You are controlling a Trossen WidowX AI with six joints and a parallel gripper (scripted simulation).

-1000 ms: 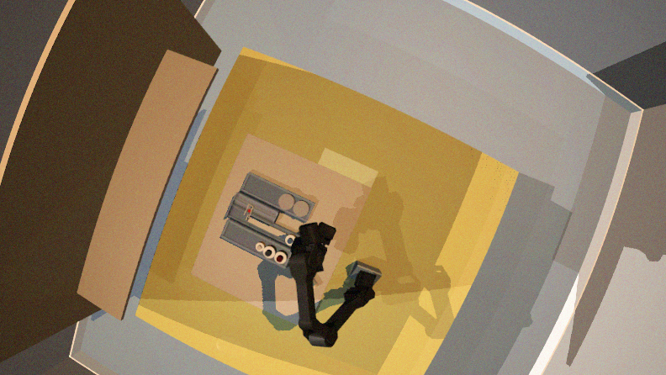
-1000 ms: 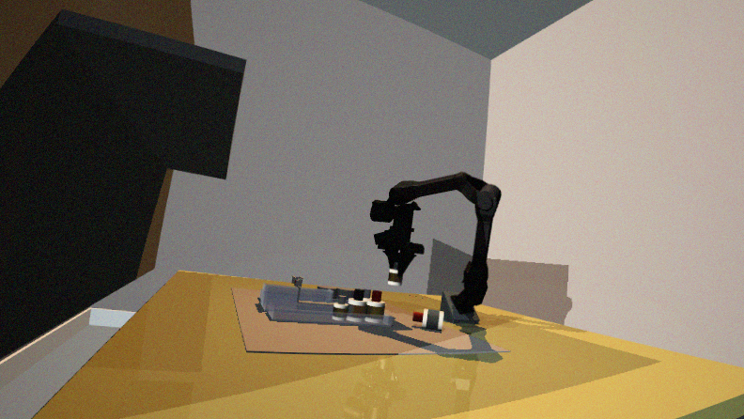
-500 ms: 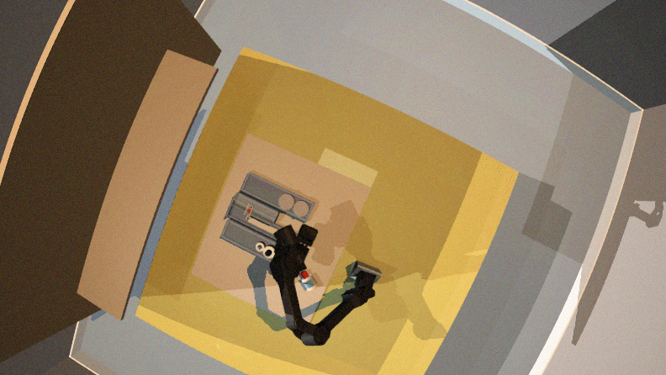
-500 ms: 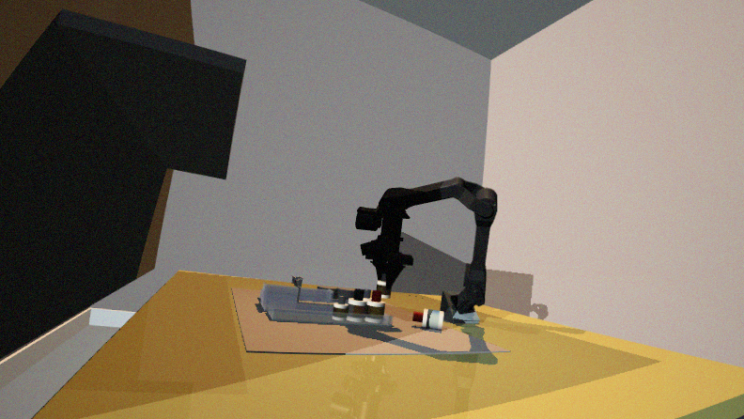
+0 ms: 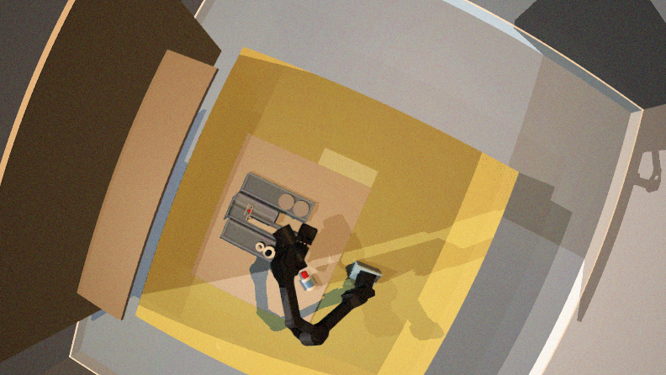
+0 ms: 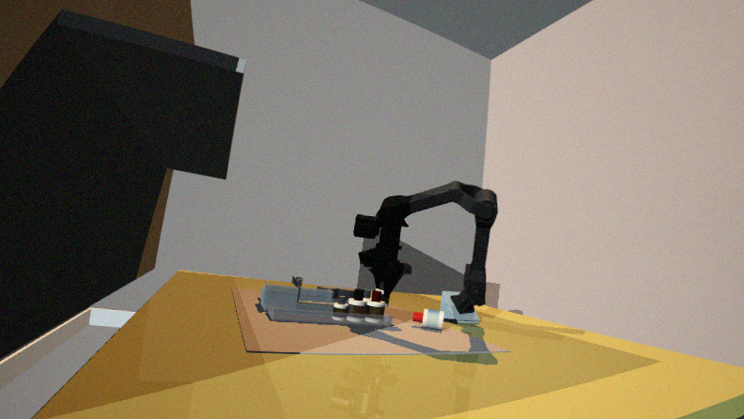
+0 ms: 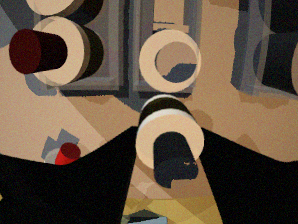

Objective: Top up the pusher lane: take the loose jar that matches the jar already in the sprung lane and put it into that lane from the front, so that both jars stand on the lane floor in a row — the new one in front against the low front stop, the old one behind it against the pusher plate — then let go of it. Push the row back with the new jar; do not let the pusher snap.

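My gripper tip is 19 cm short of the grey lane rack, 5 cm to the left of it and 4 cm above it. Also, from my gripper tip: shelf: 55 cm ahead, 31 cm above, 5 cm to the right; then red mark: 23 cm ahead, 7 cm to the right, 1 cm above.
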